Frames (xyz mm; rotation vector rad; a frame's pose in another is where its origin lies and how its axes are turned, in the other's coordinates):
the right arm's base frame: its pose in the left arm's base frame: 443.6 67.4 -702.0 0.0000 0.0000 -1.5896
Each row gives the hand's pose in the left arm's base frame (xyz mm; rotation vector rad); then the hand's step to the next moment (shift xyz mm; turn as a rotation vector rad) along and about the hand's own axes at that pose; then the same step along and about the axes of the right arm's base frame.
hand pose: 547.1 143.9 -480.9 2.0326 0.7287 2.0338
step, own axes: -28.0 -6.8 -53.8 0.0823 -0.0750 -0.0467
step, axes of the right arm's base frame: 19.4 -52.1 -25.2 -0.0909 -0.0677 0.0416
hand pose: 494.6 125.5 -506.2 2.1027 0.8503 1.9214
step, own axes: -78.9 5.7 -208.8 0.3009 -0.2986 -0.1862
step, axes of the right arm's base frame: 100.5 -196.7 -32.5 -0.3482 -0.2698 0.1426
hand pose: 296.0 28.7 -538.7 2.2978 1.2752 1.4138
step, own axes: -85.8 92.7 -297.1 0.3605 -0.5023 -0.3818
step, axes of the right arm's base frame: 207.8 -194.1 152.9 -0.4589 -0.5335 0.1812
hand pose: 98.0 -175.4 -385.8 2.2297 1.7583 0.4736
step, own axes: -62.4 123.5 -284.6 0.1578 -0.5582 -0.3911
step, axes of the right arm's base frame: 88.7 -18.5 303.2 -0.2729 -0.6268 0.1488
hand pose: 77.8 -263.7 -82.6 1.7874 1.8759 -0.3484
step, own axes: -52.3 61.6 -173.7 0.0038 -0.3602 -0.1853
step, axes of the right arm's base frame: -52.8 25.9 182.3 -0.0582 -0.3901 0.0923
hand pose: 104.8 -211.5 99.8 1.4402 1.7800 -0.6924
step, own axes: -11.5 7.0 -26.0 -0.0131 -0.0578 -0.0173
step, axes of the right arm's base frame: -15.3 2.4 24.8 0.0083 -0.0583 0.0186
